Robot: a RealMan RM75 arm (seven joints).
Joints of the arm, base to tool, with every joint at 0 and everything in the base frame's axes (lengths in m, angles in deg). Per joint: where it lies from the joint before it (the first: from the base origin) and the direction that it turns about. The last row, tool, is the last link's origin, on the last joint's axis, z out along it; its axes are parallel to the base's.
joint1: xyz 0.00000 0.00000 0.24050 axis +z
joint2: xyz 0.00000 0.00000 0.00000 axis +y
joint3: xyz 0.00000 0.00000 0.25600 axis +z
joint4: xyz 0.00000 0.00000 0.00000 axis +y
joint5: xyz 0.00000 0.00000 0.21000 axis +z
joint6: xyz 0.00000 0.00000 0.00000 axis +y
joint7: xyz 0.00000 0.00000 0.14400 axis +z
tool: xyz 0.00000 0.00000 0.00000
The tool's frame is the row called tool.
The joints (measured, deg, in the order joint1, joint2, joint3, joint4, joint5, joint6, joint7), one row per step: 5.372 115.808 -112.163 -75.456 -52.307 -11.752 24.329; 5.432 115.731 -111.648 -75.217 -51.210 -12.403 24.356; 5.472 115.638 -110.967 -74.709 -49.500 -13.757 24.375; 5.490 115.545 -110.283 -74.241 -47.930 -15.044 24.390; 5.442 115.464 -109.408 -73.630 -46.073 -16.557 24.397; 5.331 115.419 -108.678 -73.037 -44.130 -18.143 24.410; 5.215 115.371 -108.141 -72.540 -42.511 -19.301 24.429; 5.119 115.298 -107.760 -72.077 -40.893 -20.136 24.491; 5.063 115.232 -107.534 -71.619 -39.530 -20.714 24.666
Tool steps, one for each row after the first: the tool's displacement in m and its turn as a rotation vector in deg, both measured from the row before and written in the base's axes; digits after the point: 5 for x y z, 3 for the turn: 0.00080 0.00109 0.00218 0.033 1.120 -0.347; 0.00116 0.00075 0.00225 -0.230 1.829 -0.351; 0.00118 0.00077 0.00253 -0.126 1.708 -0.305; 0.00208 0.00082 0.00331 -0.037 2.040 -0.475; 0.00162 0.00018 0.00276 -0.111 2.201 -0.402; 0.00174 0.00006 0.00227 -0.035 1.772 -0.448; 0.00194 0.00010 0.00197 -0.011 1.662 -0.611; 0.00197 0.00002 0.00120 -0.080 1.423 -0.667
